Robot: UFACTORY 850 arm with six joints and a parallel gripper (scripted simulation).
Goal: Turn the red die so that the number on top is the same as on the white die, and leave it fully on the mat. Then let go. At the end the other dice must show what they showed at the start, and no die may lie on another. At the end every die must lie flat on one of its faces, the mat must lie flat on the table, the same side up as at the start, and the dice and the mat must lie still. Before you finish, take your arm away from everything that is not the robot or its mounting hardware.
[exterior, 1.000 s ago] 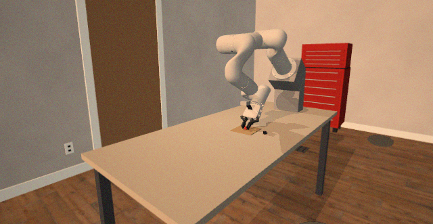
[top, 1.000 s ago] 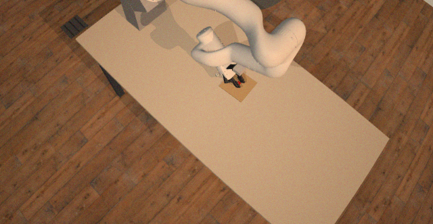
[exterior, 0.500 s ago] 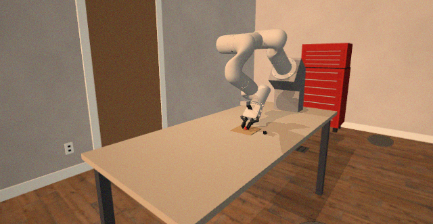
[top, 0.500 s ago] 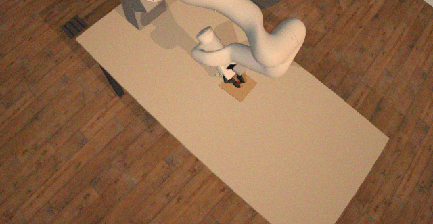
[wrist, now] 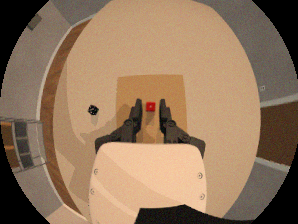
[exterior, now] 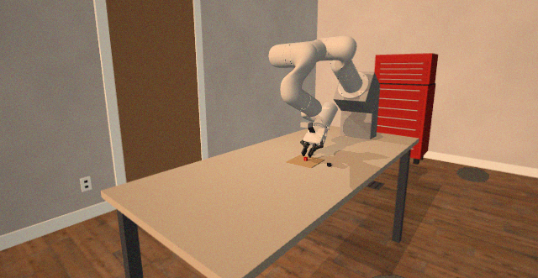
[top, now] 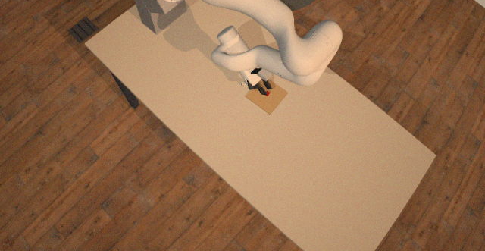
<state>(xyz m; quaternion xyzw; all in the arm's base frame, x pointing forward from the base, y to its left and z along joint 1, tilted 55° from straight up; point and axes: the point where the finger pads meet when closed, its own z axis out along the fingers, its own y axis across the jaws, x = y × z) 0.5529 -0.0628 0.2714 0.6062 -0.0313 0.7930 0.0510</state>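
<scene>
The red die is 20 mm ahead of my hand and 30 mm below it. Also, from my hand: black die 30 mm ahead, 120 mm to the left, 40 mm below; then white die 100 mm behind, 10 mm to the right, 40 mm below; then mat 20 mm ahead, 40 mm below.
</scene>
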